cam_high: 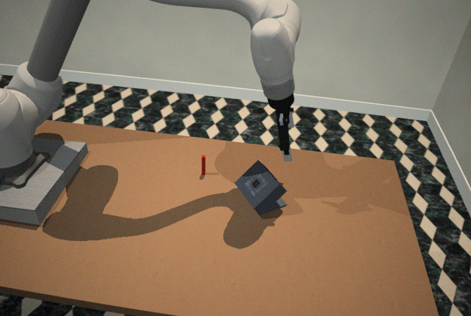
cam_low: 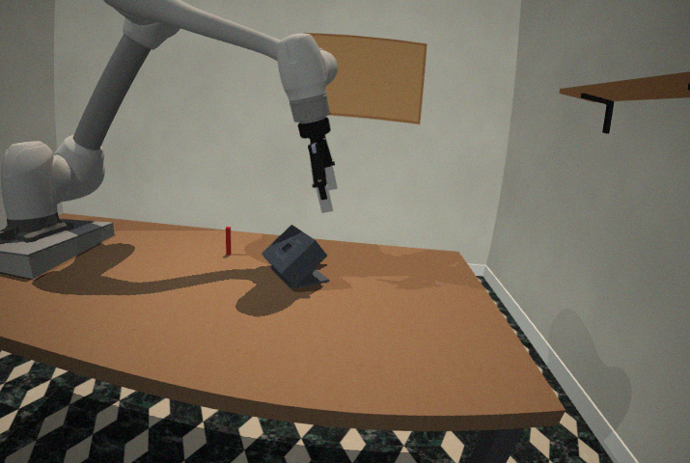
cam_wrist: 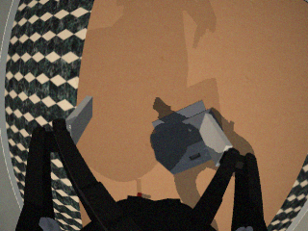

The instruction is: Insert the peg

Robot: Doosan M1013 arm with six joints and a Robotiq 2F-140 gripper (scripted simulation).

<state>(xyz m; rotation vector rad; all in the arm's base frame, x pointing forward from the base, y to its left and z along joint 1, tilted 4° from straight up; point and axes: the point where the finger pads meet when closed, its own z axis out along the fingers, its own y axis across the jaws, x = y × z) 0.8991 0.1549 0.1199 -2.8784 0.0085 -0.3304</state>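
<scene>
Now: hand 28 cm past the red peg and 15 cm above it.
</scene>
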